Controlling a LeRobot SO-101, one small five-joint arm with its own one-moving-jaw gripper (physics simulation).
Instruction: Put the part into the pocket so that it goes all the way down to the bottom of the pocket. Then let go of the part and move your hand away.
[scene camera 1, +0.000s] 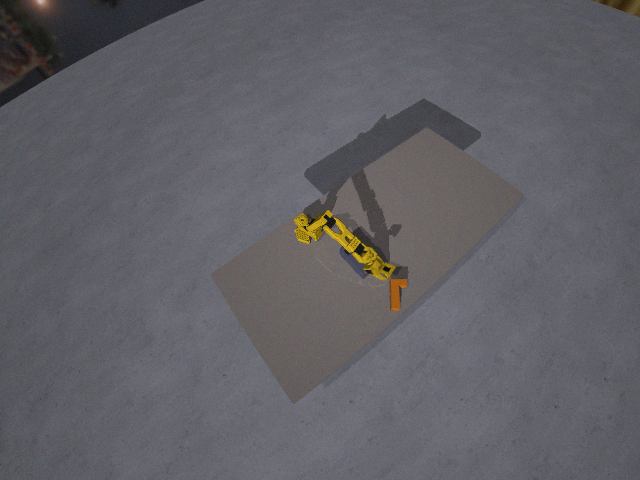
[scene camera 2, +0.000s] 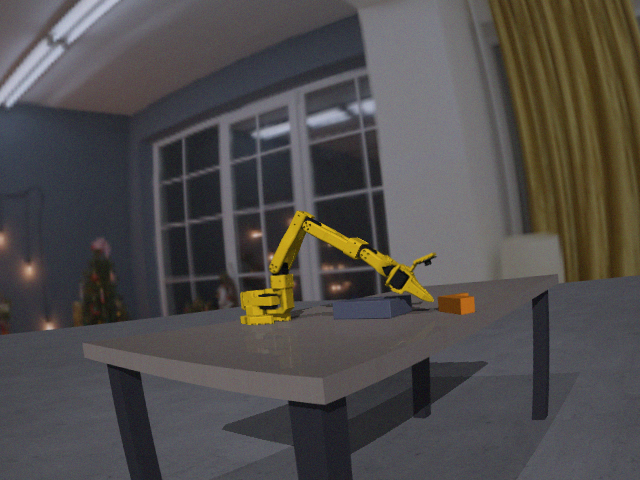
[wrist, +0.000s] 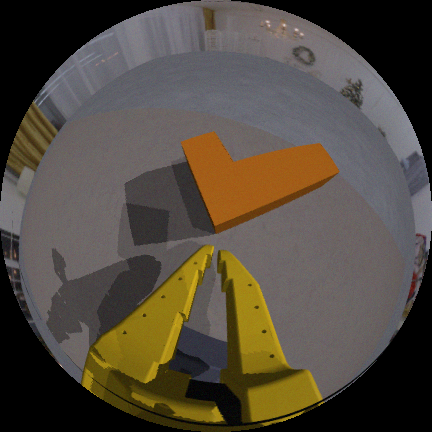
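Pixels of known places: end effector, tool point: (scene camera 1: 386, 277) (scene camera 2: 431, 300) (wrist: 212, 254); arm's base, origin of the base link: (scene camera 1: 311, 235) (scene camera 2: 273, 321).
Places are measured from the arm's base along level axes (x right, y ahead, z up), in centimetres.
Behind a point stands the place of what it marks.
Observation:
The orange L-shaped part (scene camera 1: 395, 295) {z 3.0, x -7.4, y 41.1 cm} (scene camera 2: 455, 303) {z 2.0, x -4.6, y 41.8 cm} (wrist: 250, 182) {z 3.0, x -9.7, y 38.2 cm} lies flat on the table, outside the pocket. The blue-grey pocket block (scene camera 1: 353, 261) {z 3.6, x -4.5, y 21.4 cm} (scene camera 2: 363, 308) {z 2.2, x -3.5, y 21.7 cm} (wrist: 204, 341) {z 1.1, x -7.6, y 28.0 cm} sits on the table between the arm's base and the part. It is partly hidden under the arm in scene camera 1 and behind the jaws in the wrist view; the pocket's inside is hard to make out. My gripper (scene camera 1: 386, 277) (scene camera 2: 432, 300) (wrist: 216, 248) {z 2.4, x -9.9, y 34.0 cm} is shut and empty. Its tips are low over the table, beyond the block and close to the part's outer corner, with a small gap in the wrist view.
The table (scene camera 1: 289, 320) {z 0.0, x 27.4, y 23.2 cm} (scene camera 2: 217, 348) {z 0.0, x 32.3, y 18.0 cm} bears the arm's base (scene camera 1: 307, 229) {z 12.3, x 2.5, y 3.6 cm} (scene camera 2: 266, 307) {z 3.4, x 1.2, y -0.3 cm} near one long edge. The part lies near the opposite long edge. Shadows of the arm fall across the table top and beside the part.

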